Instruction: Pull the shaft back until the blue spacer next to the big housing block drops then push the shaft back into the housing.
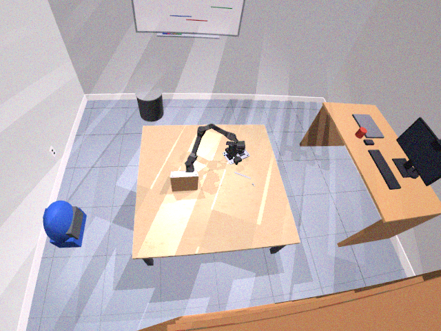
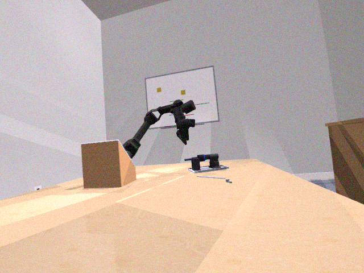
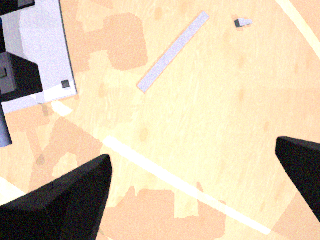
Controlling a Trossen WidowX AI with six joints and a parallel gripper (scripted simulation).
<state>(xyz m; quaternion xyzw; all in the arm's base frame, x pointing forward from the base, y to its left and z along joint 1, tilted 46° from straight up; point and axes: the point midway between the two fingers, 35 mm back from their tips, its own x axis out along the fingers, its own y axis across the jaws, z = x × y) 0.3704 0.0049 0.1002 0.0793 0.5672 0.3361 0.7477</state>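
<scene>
My gripper tip is now 19 cm to the right of the dark shaft, 11 cm above it and 2 cm short of it. From my gripper tip the other things lie so: small piece 20 cm ahead, 18 cm below, 11 cm to the right; then blue spacer 21 cm to the left, 11 cm below, 5 cm ahead.
</scene>
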